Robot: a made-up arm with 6 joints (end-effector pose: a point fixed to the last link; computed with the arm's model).
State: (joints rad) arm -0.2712 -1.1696 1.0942 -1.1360 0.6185 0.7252
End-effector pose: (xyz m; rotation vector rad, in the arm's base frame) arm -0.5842 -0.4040 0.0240 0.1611 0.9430 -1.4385
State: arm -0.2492 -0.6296 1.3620 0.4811 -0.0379 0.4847
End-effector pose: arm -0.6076 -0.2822 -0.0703 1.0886 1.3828 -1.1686
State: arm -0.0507 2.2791 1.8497 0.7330 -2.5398 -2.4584
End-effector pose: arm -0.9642 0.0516 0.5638 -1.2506 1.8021 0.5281
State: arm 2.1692 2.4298 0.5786 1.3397 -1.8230 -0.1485
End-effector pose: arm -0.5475 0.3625 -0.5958 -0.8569 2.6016 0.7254
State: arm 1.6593 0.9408 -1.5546 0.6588 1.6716 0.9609
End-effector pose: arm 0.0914 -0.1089 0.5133 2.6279 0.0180 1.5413
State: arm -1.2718 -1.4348 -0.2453 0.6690 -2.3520 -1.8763
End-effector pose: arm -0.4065 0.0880 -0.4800 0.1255 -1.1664 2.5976
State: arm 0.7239 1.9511 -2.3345 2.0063 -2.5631 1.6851
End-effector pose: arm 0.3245 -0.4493 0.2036 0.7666 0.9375 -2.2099
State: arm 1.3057 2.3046 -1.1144 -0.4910 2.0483 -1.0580
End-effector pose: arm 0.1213 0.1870 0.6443 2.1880 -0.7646 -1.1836
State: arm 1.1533 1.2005 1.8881 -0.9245 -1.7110 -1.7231
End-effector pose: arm -0.5581 0.4788 -0.5402 0.3582 1.5655 -0.5206
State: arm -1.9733 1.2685 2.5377 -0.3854 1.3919 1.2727
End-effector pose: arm 0.2414 0.1418 0.7972 -1.9713 -0.3381 -2.4105
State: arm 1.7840 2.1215 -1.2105 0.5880 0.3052 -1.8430
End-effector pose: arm -0.2036 -0.2129 0.3946 -1.8867 -0.6107 0.4071
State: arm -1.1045 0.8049 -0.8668 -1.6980 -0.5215 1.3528
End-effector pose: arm 0.6354 -0.1335 0.3547 0.3458 1.1281 1.5595
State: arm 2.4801 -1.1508 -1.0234 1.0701 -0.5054 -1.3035
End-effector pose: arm -0.2290 0.3092 0.3471 0.0584 -2.2669 2.0112
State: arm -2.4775 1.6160 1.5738 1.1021 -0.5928 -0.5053
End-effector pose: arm 0.7875 -0.2706 0.0740 -1.3303 0.8531 -0.1702
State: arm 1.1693 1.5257 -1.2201 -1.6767 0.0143 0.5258
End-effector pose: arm -0.3261 0.3416 0.4229 -1.3285 -0.9044 0.9384
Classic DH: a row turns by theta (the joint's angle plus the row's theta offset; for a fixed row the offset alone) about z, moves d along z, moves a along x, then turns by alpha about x. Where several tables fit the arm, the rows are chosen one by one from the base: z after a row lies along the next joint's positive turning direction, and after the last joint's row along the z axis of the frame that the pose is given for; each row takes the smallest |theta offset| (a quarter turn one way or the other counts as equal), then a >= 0, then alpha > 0; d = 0 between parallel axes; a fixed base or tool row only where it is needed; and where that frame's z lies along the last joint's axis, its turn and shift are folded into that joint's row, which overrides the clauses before.
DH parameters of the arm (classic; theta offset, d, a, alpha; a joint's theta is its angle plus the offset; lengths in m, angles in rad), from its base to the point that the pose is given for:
base (fixed): 0 0.07 0 1.5708
joint 1: 1.5708 -0.03 0.11 -1.5708
joint 2: -1.5708 0.19 0.09 1.5708
joint 3: 1.5708 0.01 0.01 -1.5708
joint 4: 1.5708 -0.58 0.08 1.5708
joint 5: 0 -0.38 0 -1.5708
joint 6: -1.5708 0.14 0.01 -1.5708
tool (fixed): 3.1416 -0.06 0 0

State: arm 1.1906 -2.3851 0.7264 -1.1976 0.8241 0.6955
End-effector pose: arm 0.3046 0.2571 -0.4968 1.4314 0.2905 0.0462
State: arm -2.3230 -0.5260 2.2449 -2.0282 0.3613 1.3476
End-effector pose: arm 0.6630 0.1810 0.0417 -2.8443 0.9594 -0.5216
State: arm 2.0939 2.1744 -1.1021 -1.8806 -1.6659 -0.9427
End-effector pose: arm -0.4719 0.6673 -0.0383 -0.1347 -1.3319 1.4351
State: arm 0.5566 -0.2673 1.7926 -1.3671 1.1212 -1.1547
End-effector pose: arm -0.8892 -0.1743 0.0684 -2.3029 -0.3411 -1.3687
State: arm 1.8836 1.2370 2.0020 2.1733 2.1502 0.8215
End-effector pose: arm 0.5519 -0.0983 -0.5118 0.1321 0.3283 -0.7471
